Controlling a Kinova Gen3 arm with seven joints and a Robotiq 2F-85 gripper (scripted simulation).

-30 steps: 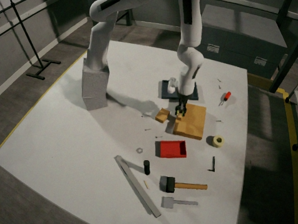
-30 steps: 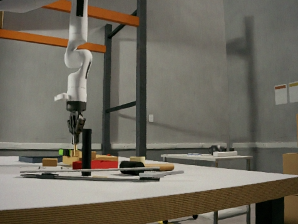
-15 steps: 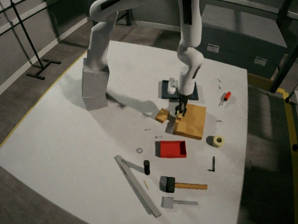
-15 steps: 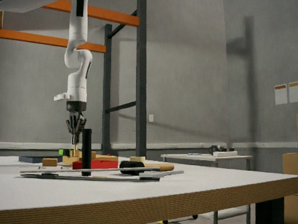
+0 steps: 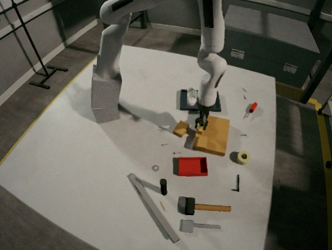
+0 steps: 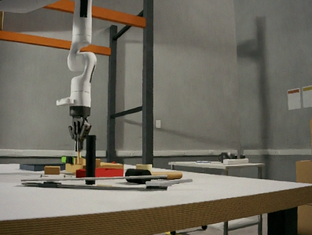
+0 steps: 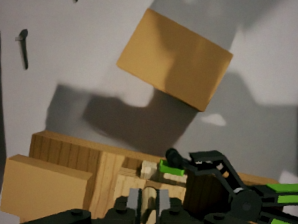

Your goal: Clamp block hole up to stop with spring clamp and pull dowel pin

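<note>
Now: hand 20 mm above the dowel pin. Round my hand: pale wooden block: 50 mm below; then wooden bench board: 60 mm ahead, 70 mm below; then tan wooden block: 90 mm behind, 10 mm to the left, 80 mm below.
</note>
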